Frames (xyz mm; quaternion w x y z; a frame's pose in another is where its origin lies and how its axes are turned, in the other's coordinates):
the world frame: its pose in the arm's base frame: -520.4 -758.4 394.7 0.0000 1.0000 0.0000 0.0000
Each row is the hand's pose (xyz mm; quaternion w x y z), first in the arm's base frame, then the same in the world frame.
Working: the arm's base frame: its pose in the world frame: 520.4 -758.4 394.7 0.0000 1.0000 0.0000 0.0000

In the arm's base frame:
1: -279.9 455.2 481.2 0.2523 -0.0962 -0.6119 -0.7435
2: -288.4 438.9 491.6 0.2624 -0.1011 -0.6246 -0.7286
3: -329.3 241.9 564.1 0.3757 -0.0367 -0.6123 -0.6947
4: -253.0 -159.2 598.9 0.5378 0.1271 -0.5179 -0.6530
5: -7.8 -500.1 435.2 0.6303 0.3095 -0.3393 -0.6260
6: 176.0 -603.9 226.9 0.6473 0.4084 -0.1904 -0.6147
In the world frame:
1: 240.5 -1213.6 -86.5 0.0962 0.2523 0.7435 -0.6119
2: 232.0 -1197.3 -96.9 0.1011 0.2624 0.7286 -0.6246
3: 191.1 -1000.3 -169.4 0.0367 0.3757 0.6947 -0.6123
4: 267.4 -599.2 -204.2 0.1271 -0.5378 -0.6530 0.5179
5: 512.6 -258.3 -40.5 0.3095 -0.6303 -0.6260 0.3393
6: 696.4 -154.5 167.8 0.4084 -0.6473 -0.6147 0.1904

